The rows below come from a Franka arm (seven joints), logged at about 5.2 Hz.
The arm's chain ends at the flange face. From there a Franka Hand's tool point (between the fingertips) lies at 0.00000 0.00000 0.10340 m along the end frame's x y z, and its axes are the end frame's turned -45 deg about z.
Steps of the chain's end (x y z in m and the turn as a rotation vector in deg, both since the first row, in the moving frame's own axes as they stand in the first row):
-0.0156 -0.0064 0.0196 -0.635 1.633 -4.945
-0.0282 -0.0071 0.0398 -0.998 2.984 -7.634
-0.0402 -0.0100 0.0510 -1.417 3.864 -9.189
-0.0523 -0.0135 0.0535 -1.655 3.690 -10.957
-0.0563 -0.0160 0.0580 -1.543 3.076 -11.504
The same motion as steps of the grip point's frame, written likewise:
-0.0051 -0.0127 0.0196 -1.604 0.706 -4.945
-0.0121 -0.0201 0.0396 -2.816 1.404 -7.634
-0.0177 -0.0290 0.0507 -3.734 1.730 -9.189
-0.0242 -0.0400 0.0532 -3.779 1.439 -10.957
-0.0260 -0.0455 0.0578 -3.266 1.084 -11.504

